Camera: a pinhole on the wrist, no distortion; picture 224 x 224 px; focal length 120.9 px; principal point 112.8 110.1 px. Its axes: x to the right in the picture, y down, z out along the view. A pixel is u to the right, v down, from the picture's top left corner.
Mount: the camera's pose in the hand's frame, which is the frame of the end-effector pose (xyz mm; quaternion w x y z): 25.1 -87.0 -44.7 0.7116 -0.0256 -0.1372 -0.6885
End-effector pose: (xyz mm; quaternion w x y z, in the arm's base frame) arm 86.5 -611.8 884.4 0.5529 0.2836 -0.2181 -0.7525
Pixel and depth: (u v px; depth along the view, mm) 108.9 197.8 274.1
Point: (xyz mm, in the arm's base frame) -123.5 -775.8 1031.0
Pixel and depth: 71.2 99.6 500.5
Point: -15.7 -566.3 1315.9
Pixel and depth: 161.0 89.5 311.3
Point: -179.4 -494.6 1012.9
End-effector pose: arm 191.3 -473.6 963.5 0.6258 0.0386 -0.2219 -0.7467
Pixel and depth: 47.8 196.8 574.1
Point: 285.9 -694.4 1623.4
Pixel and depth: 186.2 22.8 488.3
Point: -131.0 61.9 1163.2
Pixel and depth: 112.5 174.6 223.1
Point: 77.8 -518.6 1144.3
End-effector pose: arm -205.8 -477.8 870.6 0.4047 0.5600 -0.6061 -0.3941
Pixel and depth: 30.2 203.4 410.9
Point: -635.1 -719.0 1037.4
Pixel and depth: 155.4 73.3 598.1
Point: -648.1 -227.9 504.1
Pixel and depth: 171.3 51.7 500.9
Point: -537.4 -190.7 484.6
